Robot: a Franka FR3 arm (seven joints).
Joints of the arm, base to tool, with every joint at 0 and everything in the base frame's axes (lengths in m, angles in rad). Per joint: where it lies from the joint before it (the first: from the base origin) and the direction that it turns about. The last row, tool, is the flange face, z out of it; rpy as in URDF.
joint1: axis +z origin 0 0 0.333
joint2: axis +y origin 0 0 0
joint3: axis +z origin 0 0 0.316
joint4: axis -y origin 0.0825 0 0
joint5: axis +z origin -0.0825 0 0.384
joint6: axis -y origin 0 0 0
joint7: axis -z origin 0.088 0 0
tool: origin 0 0 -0.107 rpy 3.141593 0 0
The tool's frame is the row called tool.
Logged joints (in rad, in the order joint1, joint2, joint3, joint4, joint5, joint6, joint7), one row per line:
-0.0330, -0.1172, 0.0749, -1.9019, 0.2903, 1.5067, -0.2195
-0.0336, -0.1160, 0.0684, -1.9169, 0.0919, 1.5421, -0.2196
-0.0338, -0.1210, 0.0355, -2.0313, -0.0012, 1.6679, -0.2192
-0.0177, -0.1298, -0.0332, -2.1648, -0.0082, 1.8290, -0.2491
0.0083, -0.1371, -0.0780, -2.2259, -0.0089, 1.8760, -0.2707
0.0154, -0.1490, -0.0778, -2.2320, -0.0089, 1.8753, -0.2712
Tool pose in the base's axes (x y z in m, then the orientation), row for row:
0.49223, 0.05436, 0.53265, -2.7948, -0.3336, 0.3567
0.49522, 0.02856, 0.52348, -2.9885, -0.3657, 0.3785
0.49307, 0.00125, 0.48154, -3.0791, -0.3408, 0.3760
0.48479, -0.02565, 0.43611, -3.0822, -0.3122, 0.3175
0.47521, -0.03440, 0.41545, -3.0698, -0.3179, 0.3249
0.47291, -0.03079, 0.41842, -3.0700, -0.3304, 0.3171
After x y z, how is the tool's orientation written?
As a rotation vector, in radians.
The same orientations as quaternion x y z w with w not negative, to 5 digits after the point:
-0.97368, -0.11622, 0.12427, 0.15163
-0.98343, -0.12034, 0.12455, 0.05353
-0.98664, -0.10920, 0.12048, 0.01048
-0.98963, -0.10024, 0.10194, 0.01370
-0.98903, -0.10242, 0.10468, 0.01916
-0.98888, -0.10643, 0.10214, 0.01881

